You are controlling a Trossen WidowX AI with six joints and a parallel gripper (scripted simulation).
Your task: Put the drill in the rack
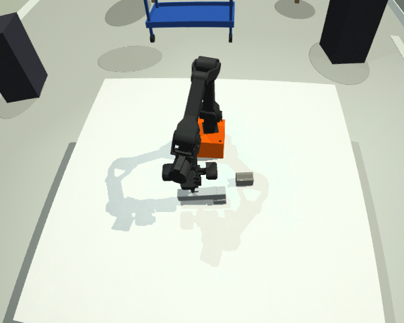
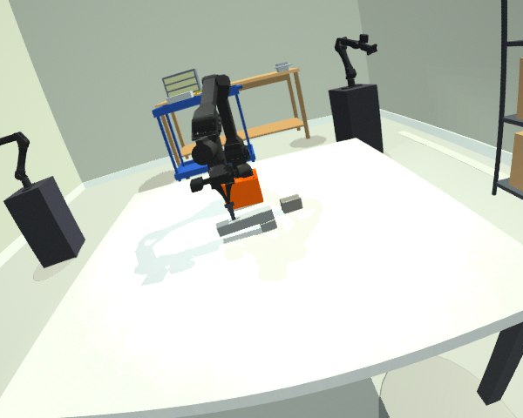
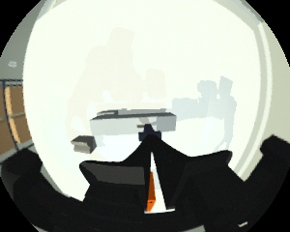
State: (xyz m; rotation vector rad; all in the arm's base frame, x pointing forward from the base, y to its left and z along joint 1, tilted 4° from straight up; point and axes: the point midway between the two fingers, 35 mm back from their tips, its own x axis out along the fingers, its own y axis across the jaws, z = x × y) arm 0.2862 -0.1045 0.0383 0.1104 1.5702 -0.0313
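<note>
Now: the dark key 30 mm below my gripper tip. The rest, counted from my gripper tip: grey rack 210 mm to the left, 100 mm below, 60 mm behind; long grey block 80 mm below, 40 mm to the left; drill 70 mm below, 60 mm to the left.
</note>
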